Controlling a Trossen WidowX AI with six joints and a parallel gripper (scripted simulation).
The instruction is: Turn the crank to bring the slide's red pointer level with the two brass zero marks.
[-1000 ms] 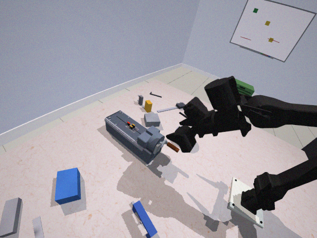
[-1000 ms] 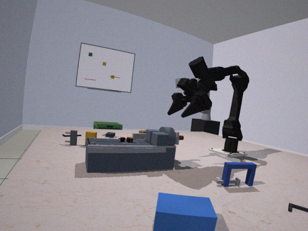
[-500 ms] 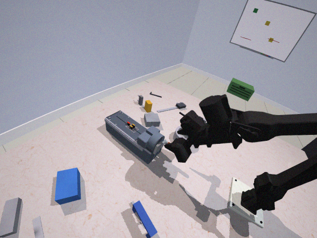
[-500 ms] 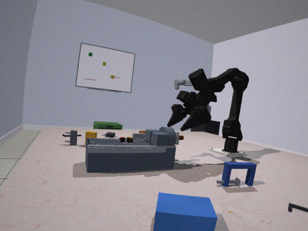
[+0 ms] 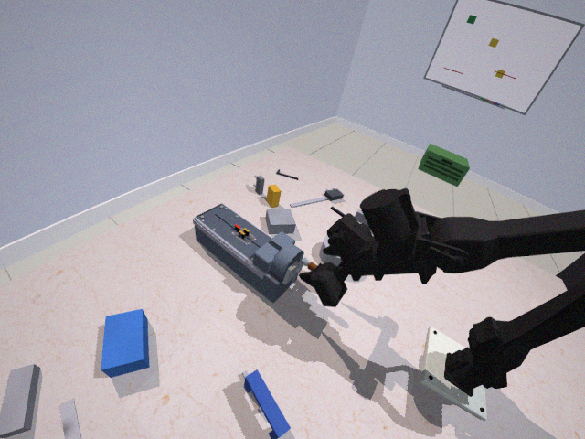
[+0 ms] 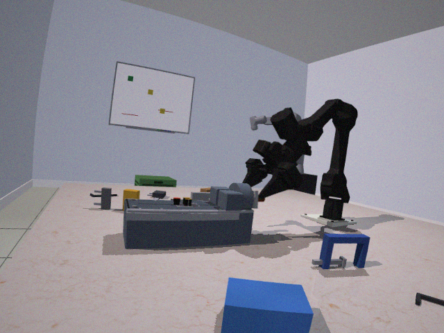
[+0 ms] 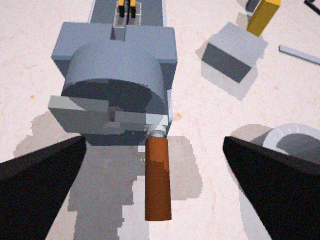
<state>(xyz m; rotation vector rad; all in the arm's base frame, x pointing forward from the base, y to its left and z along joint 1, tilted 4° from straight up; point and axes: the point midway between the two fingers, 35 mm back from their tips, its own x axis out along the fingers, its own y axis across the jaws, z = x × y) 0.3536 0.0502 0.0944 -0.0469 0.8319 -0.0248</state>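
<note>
My gripper tip is now 2 cm past the brown crank handle and 1 cm above it. From my gripper tip the other things lie so: blue bracket: 8 cm behind, 23 cm to the left, 6 cm below; red pointer: 19 cm ahead, 3 cm to the left, 1 cm below; grey block: 17 cm ahead, 13 cm to the right, 8 cm below.
</note>
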